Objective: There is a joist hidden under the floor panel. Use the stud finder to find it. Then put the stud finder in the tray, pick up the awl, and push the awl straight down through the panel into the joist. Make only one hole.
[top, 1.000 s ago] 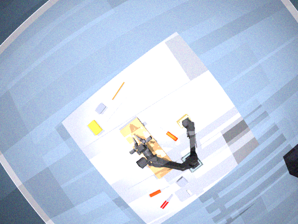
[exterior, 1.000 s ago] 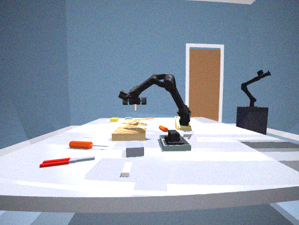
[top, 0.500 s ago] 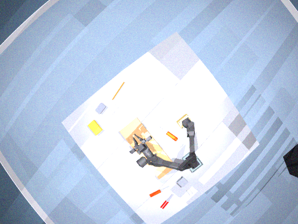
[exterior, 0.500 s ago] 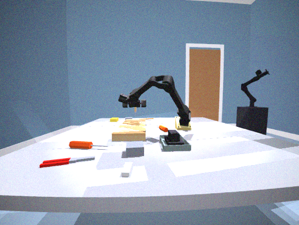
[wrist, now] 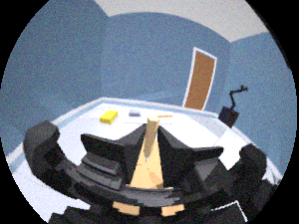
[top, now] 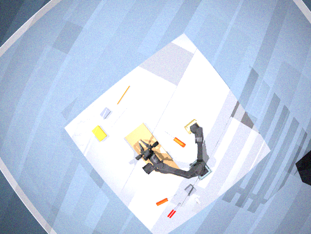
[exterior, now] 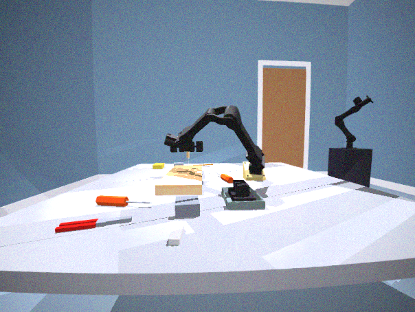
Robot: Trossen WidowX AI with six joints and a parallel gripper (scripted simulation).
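The awl lies 60 mm below my gripper tip. Round my gripper tip: pencil: 360 mm to the right, 160 mm below, 50 mm behind; yellow block: 270 mm ahead, 210 mm to the right, 150 mm below; tray: 470 mm to the left, 280 mm behind, 150 mm below.
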